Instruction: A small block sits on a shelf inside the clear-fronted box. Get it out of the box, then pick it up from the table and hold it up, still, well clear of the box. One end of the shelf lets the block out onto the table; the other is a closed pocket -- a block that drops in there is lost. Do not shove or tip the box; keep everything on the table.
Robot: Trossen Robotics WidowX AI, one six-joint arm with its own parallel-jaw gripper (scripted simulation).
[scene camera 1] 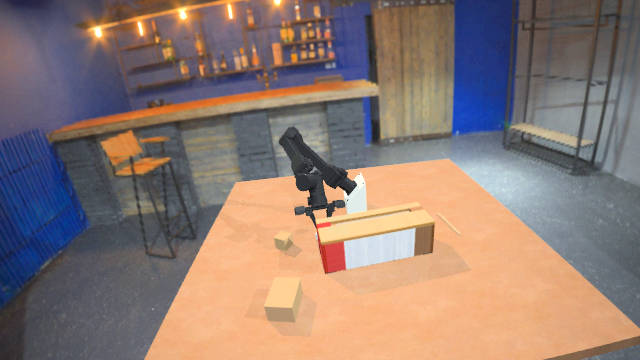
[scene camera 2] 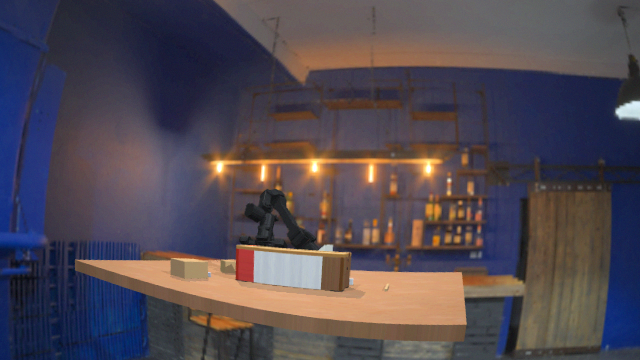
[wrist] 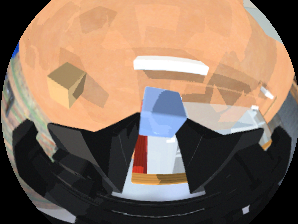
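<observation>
In scene camera 1 I see my gripper [scene camera 1: 323,230] and a box [scene camera 1: 359,239], while scene camera 1 misses a light-blue block, hidden by the box. The box is there again in scene camera 2 [scene camera 2: 327,270], and scene camera 2 does not show the light-blue block, which is hidden by the box. The wrist view gives me my gripper [wrist: 157,116], the light-blue block [wrist: 162,114], the box [wrist: 157,160] and, with them, a tan cube [wrist: 66,84].
</observation>
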